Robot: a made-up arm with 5 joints. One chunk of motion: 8 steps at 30 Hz.
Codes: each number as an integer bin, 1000 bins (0 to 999) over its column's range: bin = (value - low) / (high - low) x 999, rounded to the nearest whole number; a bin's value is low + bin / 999 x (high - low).
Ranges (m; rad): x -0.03..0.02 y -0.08..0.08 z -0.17..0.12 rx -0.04..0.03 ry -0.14..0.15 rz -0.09..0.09
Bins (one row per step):
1: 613 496 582 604 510 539
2: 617 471 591 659 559 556
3: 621 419 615 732 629 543
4: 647 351 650 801 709 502
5: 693 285 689 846 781 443
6: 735 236 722 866 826 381
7: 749 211 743 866 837 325
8: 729 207 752 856 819 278
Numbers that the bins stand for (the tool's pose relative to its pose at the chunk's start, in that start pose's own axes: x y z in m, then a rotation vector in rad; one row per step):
1: 0.0007 -0.0006 -0.0011 0.0023 0.0080 0.0071
2: 0.0009 -0.0046 0.0016 0.0062 0.0223 0.0102
3: 0.0011 -0.0129 0.0085 0.0113 0.0426 0.0078
4: 0.0024 -0.0238 0.0187 0.0161 0.0658 0.0005
5: 0.0047 -0.0344 0.0300 0.0193 0.0867 -0.0102
6: 0.0068 -0.0422 0.0396 0.0207 0.0998 -0.0214
7: 0.0075 -0.0462 0.0457 0.0207 0.1030 -0.0314
8: 0.0065 -0.0468 0.0483 0.0200 0.0977 -0.0399

